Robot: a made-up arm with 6 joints. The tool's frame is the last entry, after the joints. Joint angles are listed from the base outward. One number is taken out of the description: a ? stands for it. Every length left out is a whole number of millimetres.
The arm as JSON. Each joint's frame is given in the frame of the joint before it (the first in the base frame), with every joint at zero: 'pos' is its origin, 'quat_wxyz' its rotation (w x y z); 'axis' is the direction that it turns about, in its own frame. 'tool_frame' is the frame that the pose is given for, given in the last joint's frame.
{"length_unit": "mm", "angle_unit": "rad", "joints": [
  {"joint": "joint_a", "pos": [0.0, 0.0, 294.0], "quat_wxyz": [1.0, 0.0, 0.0, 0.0], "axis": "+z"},
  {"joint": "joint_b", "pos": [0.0, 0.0, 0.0], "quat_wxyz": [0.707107, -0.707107, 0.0, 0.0], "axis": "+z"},
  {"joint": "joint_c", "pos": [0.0, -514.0, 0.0], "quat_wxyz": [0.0, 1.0, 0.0, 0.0], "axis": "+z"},
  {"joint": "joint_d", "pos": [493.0, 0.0, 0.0], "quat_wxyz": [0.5, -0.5, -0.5, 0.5], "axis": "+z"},
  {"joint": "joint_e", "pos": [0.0, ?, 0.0], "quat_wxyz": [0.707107, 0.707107, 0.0, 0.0], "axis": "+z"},
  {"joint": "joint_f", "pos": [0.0, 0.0, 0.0], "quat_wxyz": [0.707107, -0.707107, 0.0, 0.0], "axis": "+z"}
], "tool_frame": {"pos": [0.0, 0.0, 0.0], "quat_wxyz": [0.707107, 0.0, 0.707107, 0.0]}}
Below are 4 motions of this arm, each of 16 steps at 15 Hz.
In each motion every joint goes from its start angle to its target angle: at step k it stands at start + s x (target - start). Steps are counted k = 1, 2, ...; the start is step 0. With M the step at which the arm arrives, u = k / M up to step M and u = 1 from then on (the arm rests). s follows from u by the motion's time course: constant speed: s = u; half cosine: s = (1 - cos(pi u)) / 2; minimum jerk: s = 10 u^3 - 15 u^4 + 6 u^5.
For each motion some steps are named. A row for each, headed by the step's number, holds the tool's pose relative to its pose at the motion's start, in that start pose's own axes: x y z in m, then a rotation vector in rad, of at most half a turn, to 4 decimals.
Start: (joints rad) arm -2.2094 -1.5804 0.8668 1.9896 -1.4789 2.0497
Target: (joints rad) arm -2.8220 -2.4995 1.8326 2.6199 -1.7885 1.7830
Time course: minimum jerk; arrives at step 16
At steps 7, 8, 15, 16:
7: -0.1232 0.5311 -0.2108 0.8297 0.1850 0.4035
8: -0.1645 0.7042 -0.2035 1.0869 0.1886 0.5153
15: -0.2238 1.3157 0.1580 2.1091 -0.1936 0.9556
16: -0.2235 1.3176 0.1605 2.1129 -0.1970 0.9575

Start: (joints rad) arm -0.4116 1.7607 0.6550 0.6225 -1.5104 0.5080
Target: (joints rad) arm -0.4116 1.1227 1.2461 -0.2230 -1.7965 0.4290
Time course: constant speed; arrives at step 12
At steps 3, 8, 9, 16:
3: -0.1280 -0.0437 -0.1428 0.1766 -0.2709 0.0868
8: -0.3020 -0.0416 -0.4143 0.3055 -0.7779 0.1976
9: -0.3300 -0.0304 -0.4715 0.3053 -0.8829 0.2099
16: -0.3992 0.0243 -0.6457 0.2531 -1.1938 0.2174

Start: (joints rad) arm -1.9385 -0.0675 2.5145 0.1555 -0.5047 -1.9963
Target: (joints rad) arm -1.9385 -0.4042 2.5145 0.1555 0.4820 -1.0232
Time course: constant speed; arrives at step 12
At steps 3, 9, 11, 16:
3: -0.0062 0.0713 -0.0207 -0.2362 0.0873 0.3191
9: -0.0372 0.2116 -0.0600 -0.6627 0.0201 1.0105
11: -0.0529 0.2572 -0.0724 -0.7750 -0.0776 1.2443
16: -0.0617 0.2796 -0.0783 -0.8227 -0.1410 1.3596

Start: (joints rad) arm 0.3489 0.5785 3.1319 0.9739 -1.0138 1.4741
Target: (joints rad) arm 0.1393 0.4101 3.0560 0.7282 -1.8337 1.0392
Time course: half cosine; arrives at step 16
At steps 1, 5, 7, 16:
1: 0.0002 -0.0009 -0.0001 0.0047 -0.0006 0.0061
5: 0.0045 -0.0212 -0.0027 0.1041 -0.0085 0.1413
7: 0.0070 -0.0390 -0.0042 0.1824 -0.0076 0.2569
16: 0.0073 -0.1019 -0.0038 0.3909 0.0553 0.6410

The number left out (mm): -159.0
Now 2 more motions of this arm.
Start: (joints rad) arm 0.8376 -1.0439 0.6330 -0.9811 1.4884 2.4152
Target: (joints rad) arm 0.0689 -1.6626 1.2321 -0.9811 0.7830 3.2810
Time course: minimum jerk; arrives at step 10
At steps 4, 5, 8, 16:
4: 0.0100 -0.2664 0.1377 0.0349 -0.2210 -0.2111
5: -0.0445 -0.4401 0.1869 0.0513 -0.3552 -0.3636
8: -0.3235 -0.8412 0.1563 0.1036 -0.6368 -0.8313
16: -0.3696 -0.8862 0.1338 0.1149 -0.6641 -0.9015

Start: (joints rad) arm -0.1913 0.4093 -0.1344 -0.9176 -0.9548 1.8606
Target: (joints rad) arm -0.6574 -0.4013 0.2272 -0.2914 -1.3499 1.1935
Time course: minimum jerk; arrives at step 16
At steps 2, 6, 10, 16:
2: -0.0109 -0.0026 0.0032 -0.0018 0.0017 -0.0102
6: -0.1976 -0.0111 0.0576 -0.0152 0.0581 -0.1891
10: -0.5110 0.1391 0.1737 0.0600 0.2382 -0.5783
16: -0.6398 0.3266 0.2625 0.1744 0.3561 -0.8728

